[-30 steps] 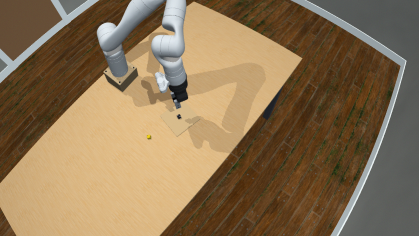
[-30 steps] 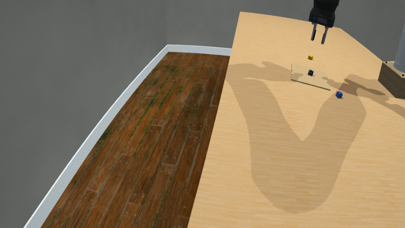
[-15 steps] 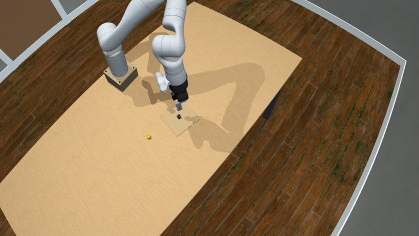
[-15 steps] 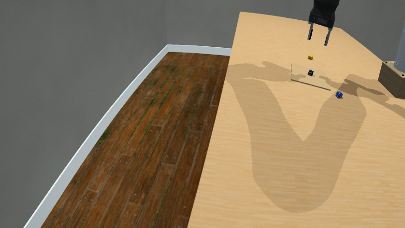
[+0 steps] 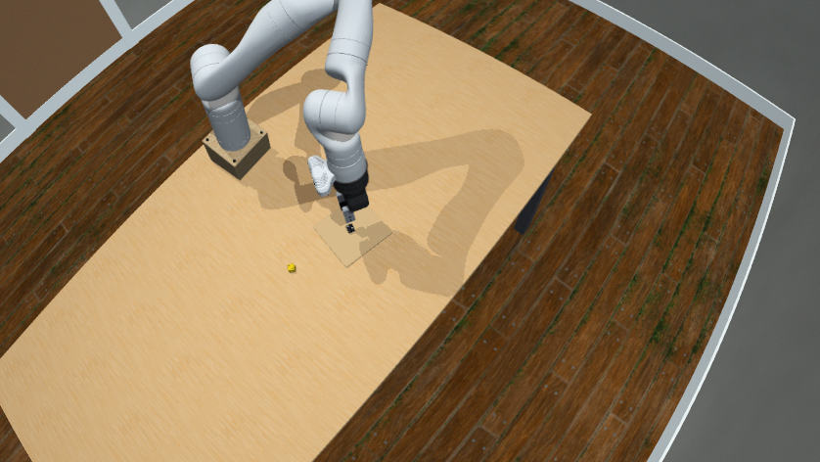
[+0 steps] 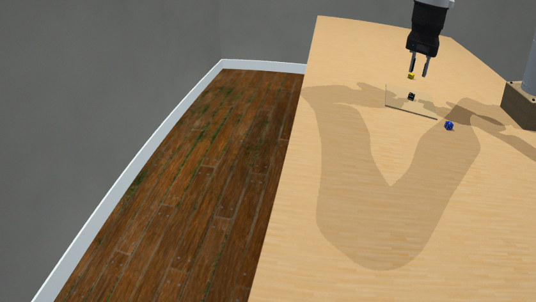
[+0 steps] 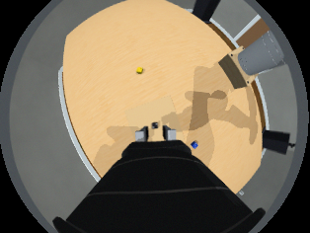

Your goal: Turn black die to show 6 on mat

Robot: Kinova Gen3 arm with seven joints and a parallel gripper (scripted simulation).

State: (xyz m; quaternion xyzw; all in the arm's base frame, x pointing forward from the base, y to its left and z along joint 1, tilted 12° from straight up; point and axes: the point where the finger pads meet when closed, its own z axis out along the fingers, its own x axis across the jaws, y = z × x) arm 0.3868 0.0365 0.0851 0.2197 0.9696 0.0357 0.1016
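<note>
My gripper is now 90 mm above the black die. The rest, counted from my hand: blue die (80 mm behind, 110 mm to the left, 90 mm below); then tan mat (100 mm below); then yellow die (40 mm behind, 170 mm to the right, 90 mm below).
</note>
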